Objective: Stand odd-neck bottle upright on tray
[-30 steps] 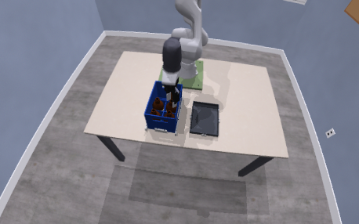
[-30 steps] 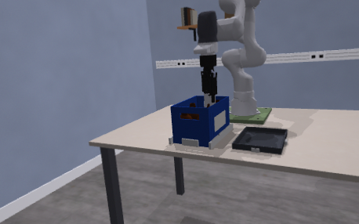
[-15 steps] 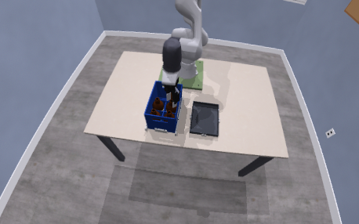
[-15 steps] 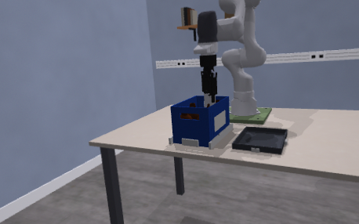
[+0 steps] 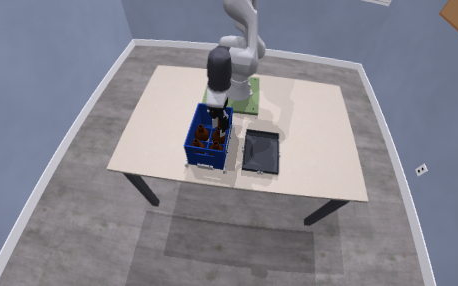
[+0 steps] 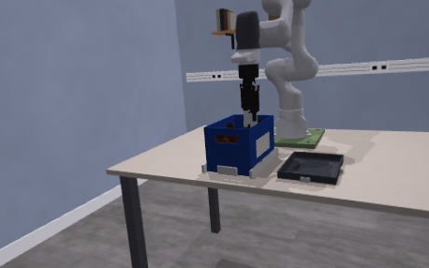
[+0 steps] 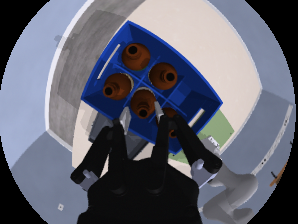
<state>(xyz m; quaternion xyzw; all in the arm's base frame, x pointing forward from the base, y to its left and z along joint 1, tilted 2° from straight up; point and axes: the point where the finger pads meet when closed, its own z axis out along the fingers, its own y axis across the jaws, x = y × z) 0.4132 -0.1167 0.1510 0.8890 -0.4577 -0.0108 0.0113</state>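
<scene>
Now: hand 100 mm above the blue crate, 40 mm to the left of it and 10 mm past it. From my hand the other things lie so: dark tray 230 mm to the left, 170 mm below, 30 mm ahead; then bottle 90 mm below, 90 mm behind, 20 mm to the left.
</scene>
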